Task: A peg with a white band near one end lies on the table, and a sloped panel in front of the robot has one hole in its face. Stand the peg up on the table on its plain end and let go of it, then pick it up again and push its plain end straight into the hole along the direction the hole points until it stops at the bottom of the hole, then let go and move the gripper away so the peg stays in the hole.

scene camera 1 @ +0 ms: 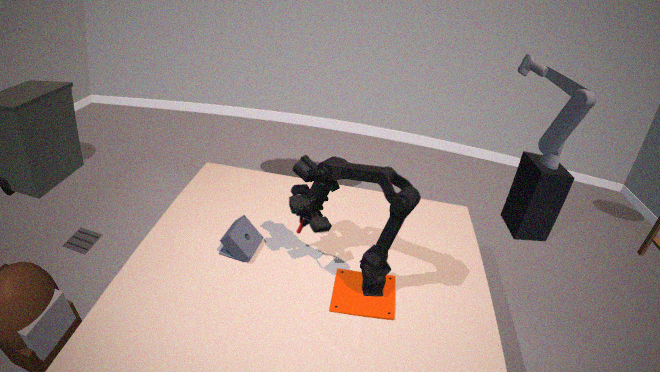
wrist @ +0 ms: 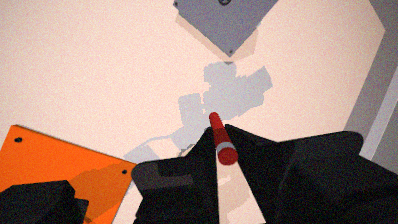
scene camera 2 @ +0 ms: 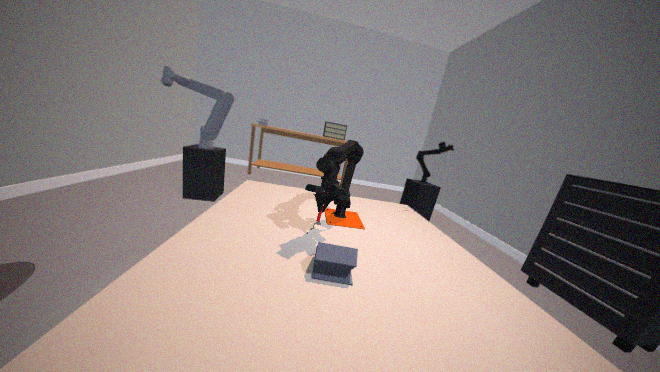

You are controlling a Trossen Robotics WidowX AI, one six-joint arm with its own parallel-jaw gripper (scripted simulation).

my gripper: scene camera 1; wrist; scene camera 2 320, 212
same spot on my gripper: (scene camera 1: 307, 217) = (wrist: 174, 182)
